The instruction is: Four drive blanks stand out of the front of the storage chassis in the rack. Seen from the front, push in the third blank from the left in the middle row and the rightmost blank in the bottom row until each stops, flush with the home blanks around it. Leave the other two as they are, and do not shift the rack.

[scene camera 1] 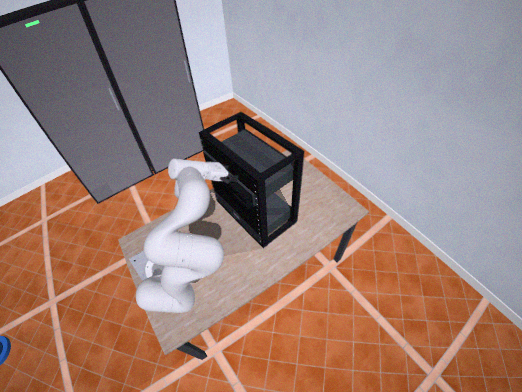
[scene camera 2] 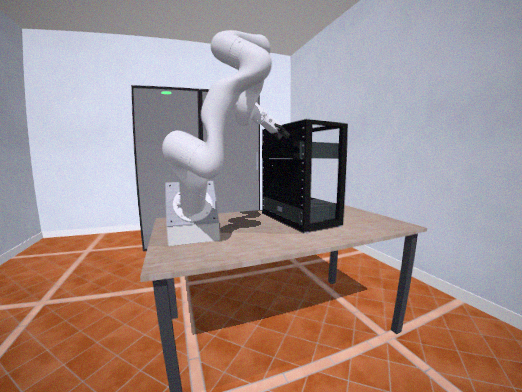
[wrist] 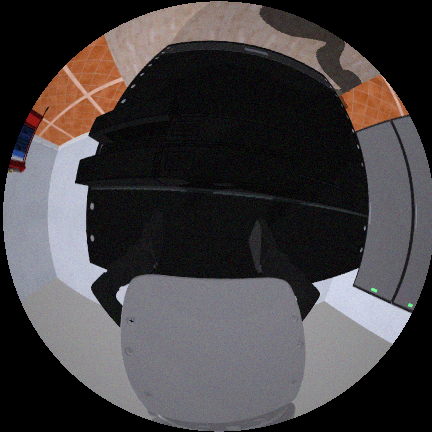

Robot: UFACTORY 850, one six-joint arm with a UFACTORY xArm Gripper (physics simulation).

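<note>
The black rack (scene camera 1: 264,215) (scene camera 2: 307,200) (wrist: 93,222) stands upright on the table. The storage chassis (scene camera 1: 254,150) (scene camera 2: 324,150) sits in its upper part. In the wrist view the chassis front is very dark. Faint rectangular outlines show left of centre, below a thin pale edge line. I cannot tell single drive blanks apart, nor which stand out or sit flush. My gripper (scene camera 1: 234,178) (scene camera 2: 283,132) (wrist: 208,226) is open and empty, its fingers spread before the upper front of the rack. Whether a fingertip touches anything is too dark to tell.
The wooden table (scene camera 1: 320,200) (scene camera 2: 380,227) carries the arm's base (scene camera 2: 193,232) and the rack. A lower unit (scene camera 1: 278,212) (scene camera 2: 322,211) sits at the rack's bottom. A grey cabinet (scene camera 1: 135,75) (scene camera 2: 165,150) (wrist: 387,200) stands beyond the table, and walls rise behind the rack.
</note>
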